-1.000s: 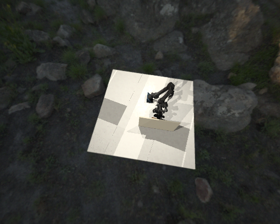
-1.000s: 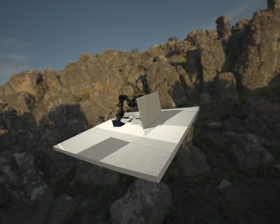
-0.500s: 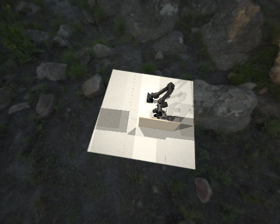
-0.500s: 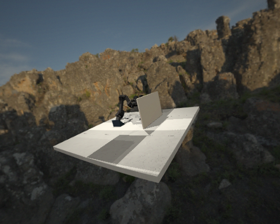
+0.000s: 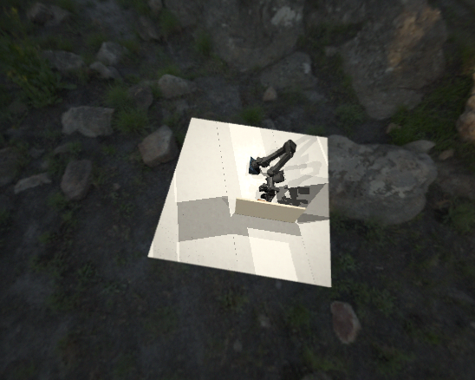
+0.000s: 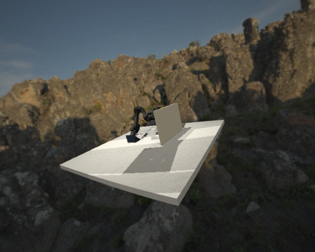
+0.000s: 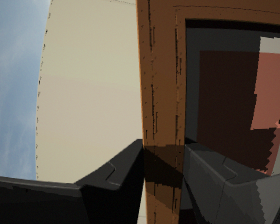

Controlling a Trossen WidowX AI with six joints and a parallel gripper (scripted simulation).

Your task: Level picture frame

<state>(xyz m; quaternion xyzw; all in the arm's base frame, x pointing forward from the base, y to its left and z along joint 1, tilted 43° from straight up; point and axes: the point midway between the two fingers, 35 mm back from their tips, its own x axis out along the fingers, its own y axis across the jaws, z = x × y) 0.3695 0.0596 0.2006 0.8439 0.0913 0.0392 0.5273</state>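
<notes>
Now: gripper tip 50 mm above the brown wooden picture frame, 20 mm to the left of it and 10 mm short of it. Also, from my gripper tip: wall panel: 70 mm below, 20 mm ahead, 10 mm to the left.
</notes>
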